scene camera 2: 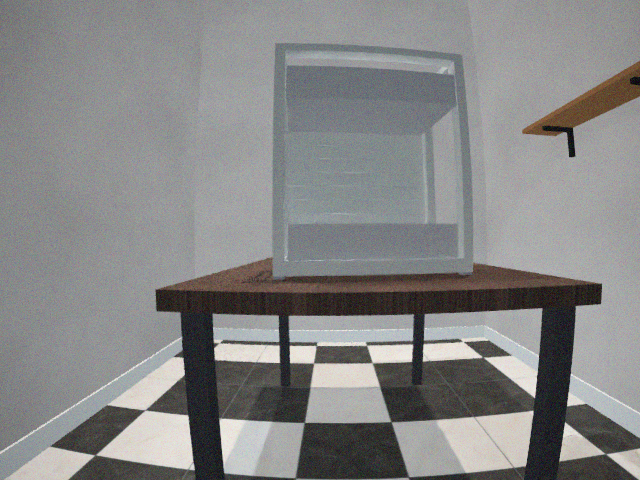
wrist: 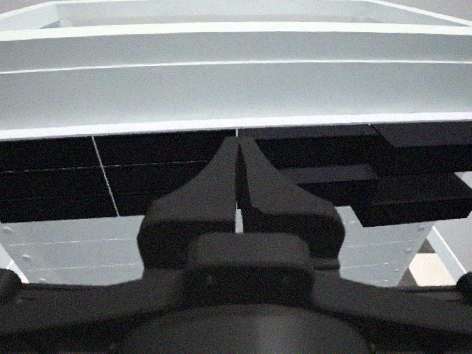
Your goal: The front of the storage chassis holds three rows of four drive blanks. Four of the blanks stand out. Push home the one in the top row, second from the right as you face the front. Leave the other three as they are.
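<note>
The pale storage chassis (scene camera 2: 279, 165) (wrist: 150, 92) stands on the table; its black blanks show in the wrist view below the pale upper panel. The top-row blank second from the right (wrist: 315, 150) shows a narrow top face and stands out a little. The top-right blank (wrist: 425, 159) stands out further. Below, a middle-row blank second from the right (wrist: 335, 173) and a right-column blank (wrist: 425, 209), seemingly bottom row, also stand out. My gripper (wrist: 238, 154) is shut and empty, its tips over the seam left of the top-row second-from-right blank. Contact is hidden.
The dark wooden table (scene camera 2: 372, 303) bears the chassis. A wooden wall shelf (scene camera 2: 584, 111) is at the right in the scene view. The chassis's raised upper rim (wrist: 235, 27) crosses the top of the wrist view.
</note>
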